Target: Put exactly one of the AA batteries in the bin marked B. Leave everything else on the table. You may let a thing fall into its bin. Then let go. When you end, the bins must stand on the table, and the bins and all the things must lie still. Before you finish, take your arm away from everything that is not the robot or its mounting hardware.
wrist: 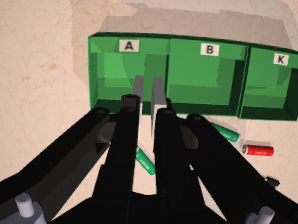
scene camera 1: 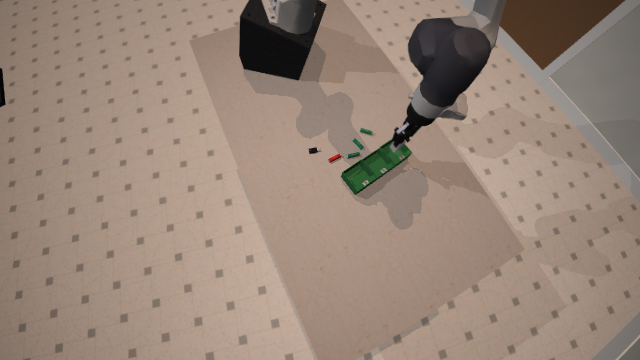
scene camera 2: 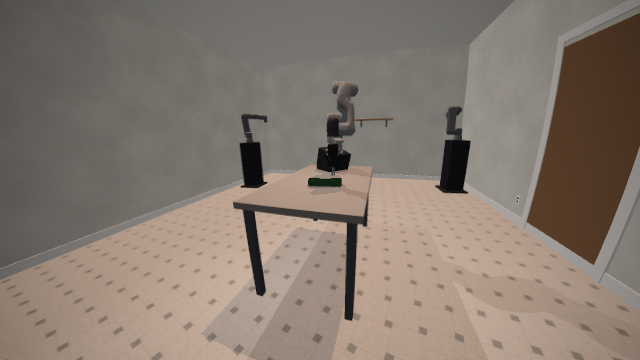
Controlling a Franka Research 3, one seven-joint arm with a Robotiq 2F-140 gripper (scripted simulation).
Scene:
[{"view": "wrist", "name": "my gripper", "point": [147,90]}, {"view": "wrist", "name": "green tray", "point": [205,83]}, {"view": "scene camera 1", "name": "green tray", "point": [358,176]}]

